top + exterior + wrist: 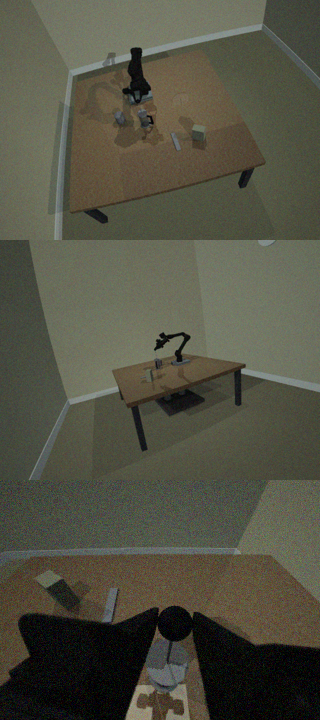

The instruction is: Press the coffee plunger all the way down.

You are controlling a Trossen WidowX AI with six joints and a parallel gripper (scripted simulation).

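Now: the coffee press 1 cm to the left of my gripper tip and 13 cm below it. Also, from my gripper tip: flat grey bar 17 cm ahead, 22 cm to the left, 26 cm below; then grey cup 7 cm behind, 20 cm to the right, 22 cm below.
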